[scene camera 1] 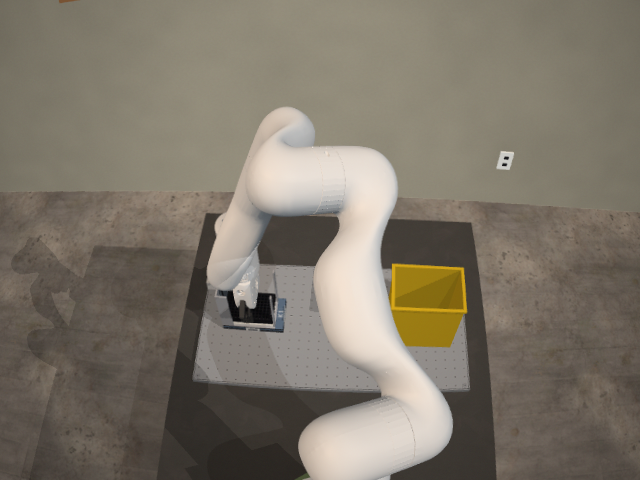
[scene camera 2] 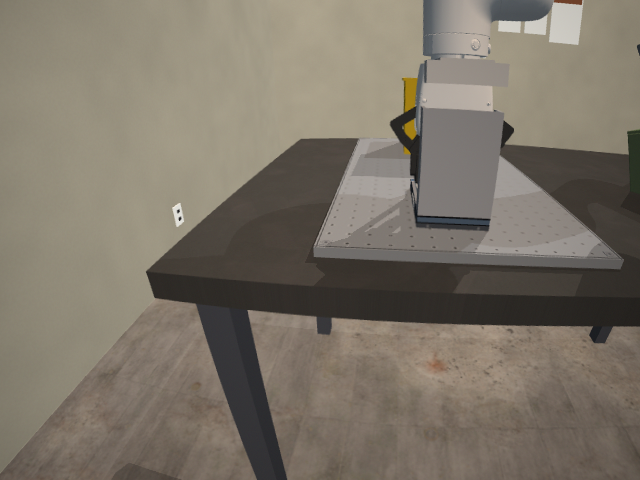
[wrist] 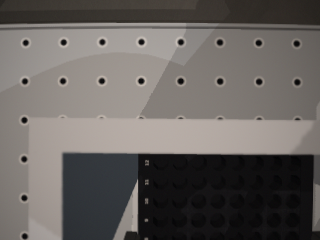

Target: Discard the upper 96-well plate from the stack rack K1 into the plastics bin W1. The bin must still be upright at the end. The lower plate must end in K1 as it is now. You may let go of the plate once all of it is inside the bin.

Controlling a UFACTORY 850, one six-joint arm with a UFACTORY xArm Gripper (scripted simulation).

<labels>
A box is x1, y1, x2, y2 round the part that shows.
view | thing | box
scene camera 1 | my gripper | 233, 273, 259, 322
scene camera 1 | yellow plastics bin W1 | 389, 264, 466, 346
</labels>
